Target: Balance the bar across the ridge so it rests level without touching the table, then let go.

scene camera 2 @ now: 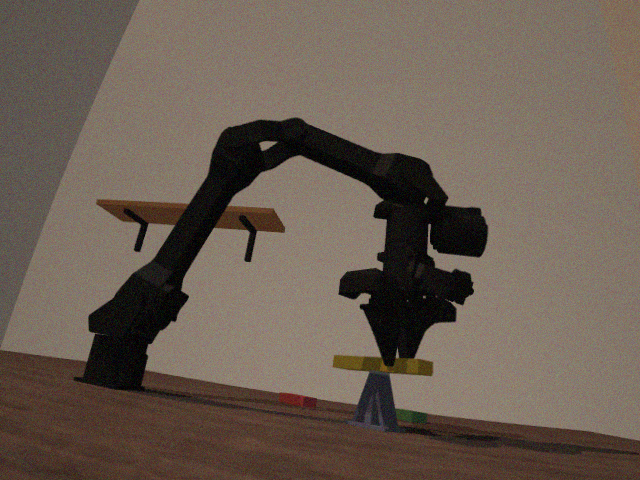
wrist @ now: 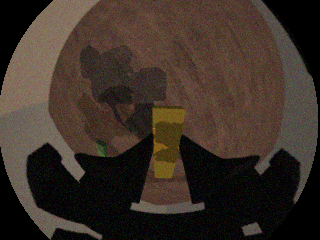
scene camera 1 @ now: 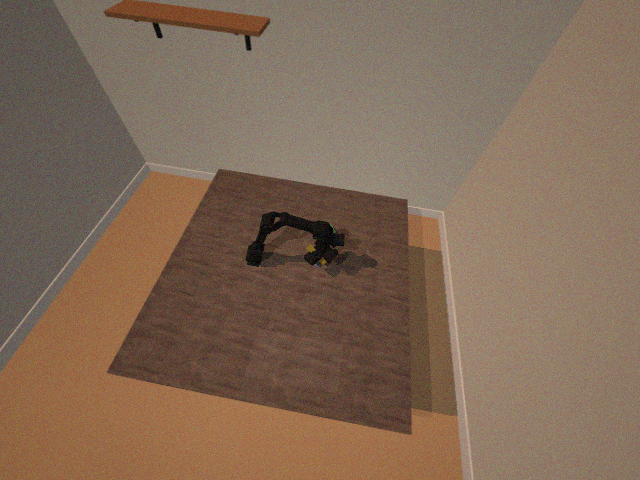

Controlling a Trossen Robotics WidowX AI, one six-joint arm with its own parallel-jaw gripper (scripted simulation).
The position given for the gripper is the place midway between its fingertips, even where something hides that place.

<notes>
In view: the gripper [scene camera 2: 397, 367] and a yellow bar [scene camera 2: 401, 366].
The yellow bar is seen too in the wrist view [wrist: 168, 120]. The gripper shows as well in the wrist view [wrist: 166, 136].
</notes>
